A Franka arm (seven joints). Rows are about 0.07 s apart.
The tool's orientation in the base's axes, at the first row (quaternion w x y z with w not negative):
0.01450, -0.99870, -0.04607, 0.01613
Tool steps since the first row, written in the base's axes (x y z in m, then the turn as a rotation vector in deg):
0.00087, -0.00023, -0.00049, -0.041, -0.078, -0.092
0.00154, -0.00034, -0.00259, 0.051, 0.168, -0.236
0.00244, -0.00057, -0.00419, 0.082, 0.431, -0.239
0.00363, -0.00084, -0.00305, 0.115, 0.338, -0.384
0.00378, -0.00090, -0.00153, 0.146, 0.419, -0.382
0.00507, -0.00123, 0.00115, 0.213, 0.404, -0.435
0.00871, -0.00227, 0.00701, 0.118, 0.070, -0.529
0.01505, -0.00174, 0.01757, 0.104, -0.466, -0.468
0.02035, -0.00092, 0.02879, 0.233, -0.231, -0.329
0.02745, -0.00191, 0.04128, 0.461, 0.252, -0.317
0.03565, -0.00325, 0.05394, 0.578, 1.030, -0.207
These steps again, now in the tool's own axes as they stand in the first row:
0.00086, 0.00032, 0.00045, -0.045, 0.077, 0.091
0.00158, 0.00056, 0.00253, 0.074, -0.155, 0.239
0.00251, 0.00092, 0.00409, 0.129, -0.414, 0.248
0.00363, 0.00126, 0.00290, 0.158, -0.314, 0.389
0.00373, 0.00129, 0.00138, 0.196, -0.392, 0.388
0.00490, 0.00165, -0.00135, 0.263, -0.369, 0.439
0.00824, 0.00284, -0.00736, 0.140, -0.043, 0.526
0.01427, 0.00257, -0.01811, 0.075, 0.488, 0.451
0.01928, 0.00190, -0.02947, 0.221, 0.261, 0.315
0.02587, 0.00316, -0.04221, 0.492, -0.199, 0.308
0.03351, 0.00486, -0.05517, 0.677, -0.966, 0.216

